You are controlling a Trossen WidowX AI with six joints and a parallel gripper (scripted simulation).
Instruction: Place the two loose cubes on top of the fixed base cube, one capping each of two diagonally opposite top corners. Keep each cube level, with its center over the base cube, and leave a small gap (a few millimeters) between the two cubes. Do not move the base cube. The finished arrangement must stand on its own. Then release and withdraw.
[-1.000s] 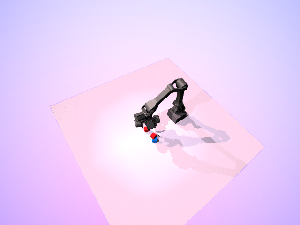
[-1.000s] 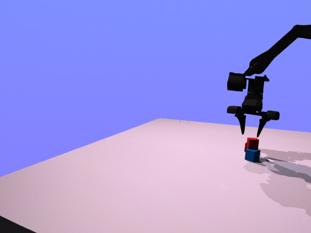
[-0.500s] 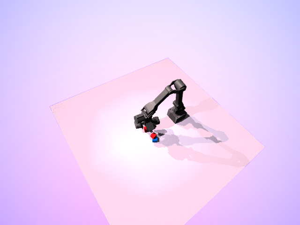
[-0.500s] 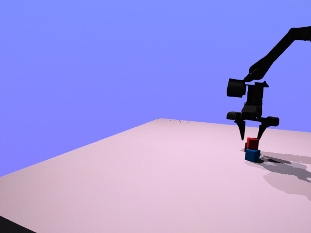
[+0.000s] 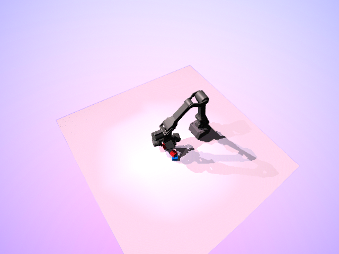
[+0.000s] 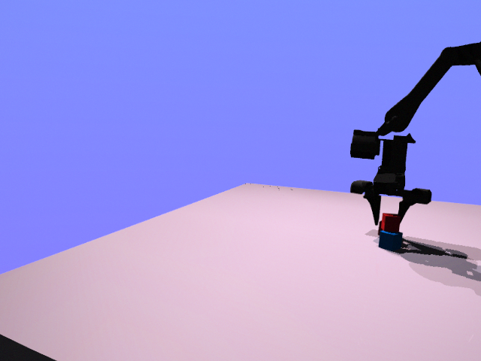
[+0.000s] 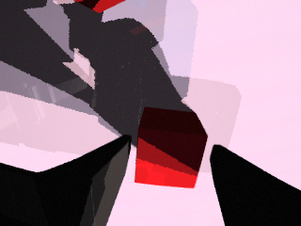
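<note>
Right now the blue base cube is 1 cm behind my gripper tip and 11 cm to the left of it.
</note>
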